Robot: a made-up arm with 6 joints. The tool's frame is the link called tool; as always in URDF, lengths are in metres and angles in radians.
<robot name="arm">
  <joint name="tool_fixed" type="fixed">
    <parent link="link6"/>
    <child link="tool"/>
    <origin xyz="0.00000 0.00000 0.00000" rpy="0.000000 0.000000 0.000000"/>
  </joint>
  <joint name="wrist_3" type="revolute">
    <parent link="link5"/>
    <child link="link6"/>
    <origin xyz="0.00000 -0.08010 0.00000" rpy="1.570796 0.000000 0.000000"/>
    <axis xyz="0 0 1"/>
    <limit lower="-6.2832" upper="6.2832" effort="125" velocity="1.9"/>
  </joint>
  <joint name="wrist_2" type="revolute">
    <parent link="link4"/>
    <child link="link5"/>
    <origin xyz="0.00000 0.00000 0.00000" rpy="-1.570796 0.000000 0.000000"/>
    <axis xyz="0 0 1"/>
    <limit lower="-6.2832" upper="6.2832" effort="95" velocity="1.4"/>
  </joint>
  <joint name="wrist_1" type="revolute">
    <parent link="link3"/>
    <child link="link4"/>
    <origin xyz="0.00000 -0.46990 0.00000" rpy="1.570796 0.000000 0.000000"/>
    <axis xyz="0 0 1"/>
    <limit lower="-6.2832" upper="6.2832" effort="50" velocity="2.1"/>
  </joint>
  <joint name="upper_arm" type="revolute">
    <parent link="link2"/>
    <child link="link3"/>
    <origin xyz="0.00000 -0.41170 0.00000" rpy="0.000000 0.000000 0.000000"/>
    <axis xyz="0 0 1"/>
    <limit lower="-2.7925" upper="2.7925" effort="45" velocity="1.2"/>
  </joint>
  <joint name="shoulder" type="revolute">
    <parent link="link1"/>
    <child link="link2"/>
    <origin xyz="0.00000 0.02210 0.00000" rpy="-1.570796 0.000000 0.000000"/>
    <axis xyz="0 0 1"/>
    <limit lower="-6.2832" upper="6.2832" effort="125" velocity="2"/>
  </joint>
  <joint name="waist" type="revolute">
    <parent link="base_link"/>
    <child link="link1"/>
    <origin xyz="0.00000 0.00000 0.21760" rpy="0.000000 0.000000 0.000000"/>
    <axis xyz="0 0 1"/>
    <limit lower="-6.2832" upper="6.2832" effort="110" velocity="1.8"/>
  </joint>
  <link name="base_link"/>
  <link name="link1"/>
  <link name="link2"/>
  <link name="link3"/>
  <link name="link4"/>
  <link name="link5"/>
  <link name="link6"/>
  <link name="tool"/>
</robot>
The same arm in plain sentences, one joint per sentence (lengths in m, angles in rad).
The arm has six revolute joints in a row. What follows holds with every joint at zero, and every direction is one of the base frame's.
The first joint lies 0.2176 m along +z from the base frame's origin and rotates about +z, from -6.2832 to 6.2832 rad.
The second joint lies 0.0221 m along +y from the first joint and rotates about +y, from -6.2832 to 6.2832 rad.
The third joint lies 0.4117 m along +z from the second joint and rotates about +y, from -2.7925 to 2.7925 rad.
The fourth joint lies 0.4699 m along +z from the third joint and rotates about +z, from -6.2832 to 6.2832 rad.
The fifth joint lies at the same point as the fourth joint and rotates about +y, from -6.2832 to 6.2832 rad.
The sixth joint lies 0.0801 m along +z from the fifth joint and rotates about +z, from -6.2832 to 6.2832 rad.
The tool frame, which is the frame that the pose is given for, lies at the same point as the sixth joint; its axes are parallel to the base frame's.

